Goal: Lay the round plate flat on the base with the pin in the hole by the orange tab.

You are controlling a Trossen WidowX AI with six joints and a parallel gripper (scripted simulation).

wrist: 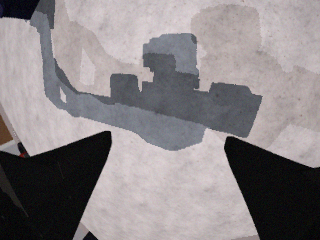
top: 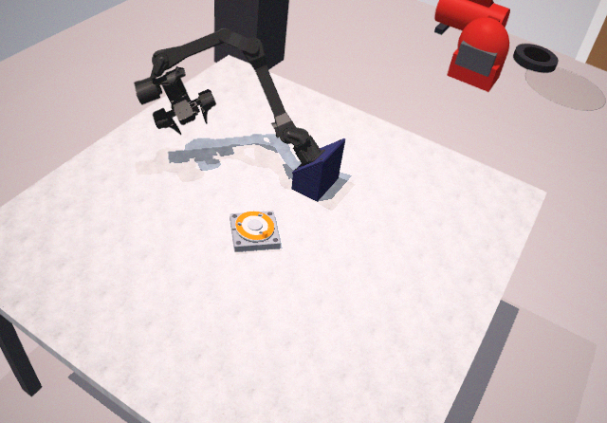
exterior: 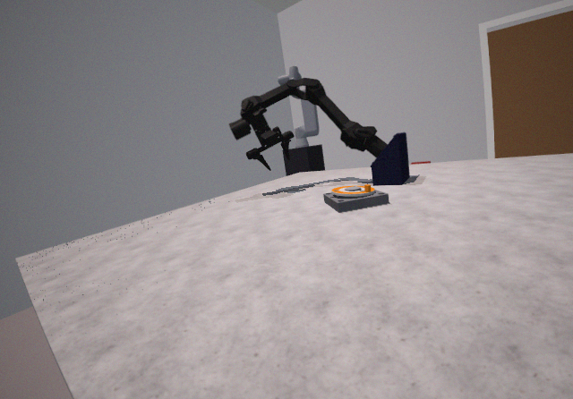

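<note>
Right now my gripper tip is 160 mm short of the plate, 370 mm to the right of it and 60 mm above it. The rest, counted from my gripper tip: grey square base (160 mm ahead, 350 mm to the left, 80 mm below).
</note>
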